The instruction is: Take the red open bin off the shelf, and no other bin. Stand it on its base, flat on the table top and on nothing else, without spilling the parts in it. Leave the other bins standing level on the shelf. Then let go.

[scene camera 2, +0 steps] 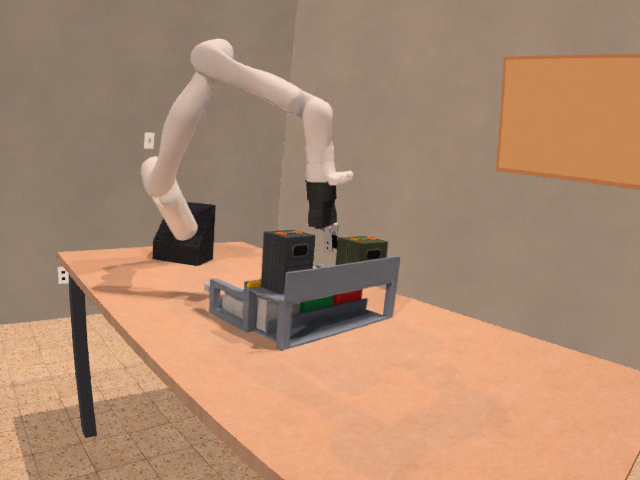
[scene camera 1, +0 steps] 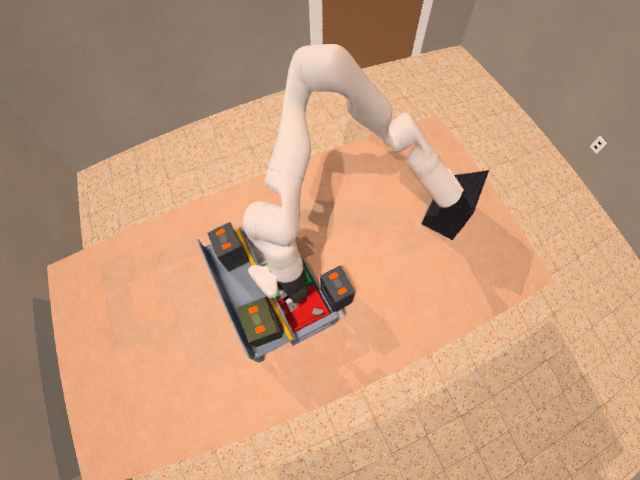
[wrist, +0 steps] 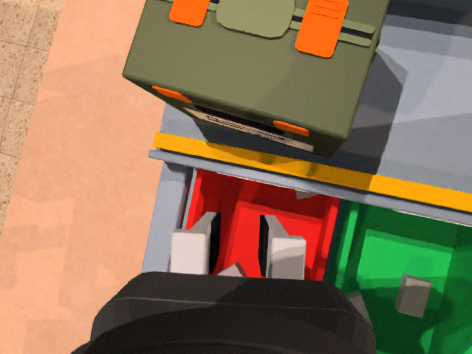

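Seen in the pictures: gripper, fingertip midpoint: (scene camera 2: 331, 249) (scene camera 1: 290, 305) (wrist: 239, 234); arm's base, link origin: (scene camera 2: 185, 229) (scene camera 1: 449, 197).
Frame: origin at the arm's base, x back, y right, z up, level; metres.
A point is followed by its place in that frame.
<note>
The red open bin (scene camera 1: 306, 311) @(z -0.103, x -0.581, y 0.036 m) (scene camera 2: 348, 297) @(z -0.067, x -0.690, y 0.067 m) (wrist: 306, 220) @(z -0.102, x -0.611, y 0.080 m) sits in the lower bay at one end of the grey shelf (scene camera 1: 315, 329) @(z -0.027, x -0.602, y -0.036 m) (scene camera 2: 341, 279) @(z 0.018, x -0.747, y 0.219 m) (wrist: 156, 250) @(z -0.026, x -0.594, y -0.028 m), with loose grey parts inside. The green bin (scene camera 1: 308, 279) @(z -0.071, x -0.516, y 0.103 m) (scene camera 2: 317, 304) @(z -0.067, x -0.666, y 0.176 m) (wrist: 390, 250) @(z -0.102, x -0.586, y 0.152 m) stands right next to it, also holding grey parts. A pale grey bin (scene camera 2: 262, 315) @(z -0.070, x -0.623, y 0.328 m) shows at the other end of the row. My gripper (scene camera 1: 291, 304) @(z 0.042, x -0.617, y 0.047 m) (scene camera 2: 331, 246) @(z 0.042, x -0.617, y 0.047 m) (wrist: 239, 234) @(z 0.042, x -0.617, y 0.047 m) is partly open and empty, pointing down above the red bin. Both fingers appear over the red bin's inside in the wrist view. The arm and gripper hide part of the bins.
An olive case (scene camera 1: 258, 322) @(z 0.087, x -0.712, y 0.053 m) (scene camera 2: 361, 250) @(z 0.068, x -0.736, y 0.115 m) (wrist: 250, 70) @(z 0.086, x -0.687, y 0.060 m) and a dark case (scene camera 1: 227, 248) @(z 0.112, x -0.659, y 0.259 m) (scene camera 2: 288, 260) @(z 0.062, x -0.681, y 0.328 m) stand on the shelf's upper deck, behind the yellow strip (wrist: 270, 162) @(z 0.001, x -0.656, y 0.059 m). Another dark case (scene camera 1: 337, 287) @(z 0.020, x -0.485, y 0.009 m) stands close beside the shelf, near the red and green bins.
</note>
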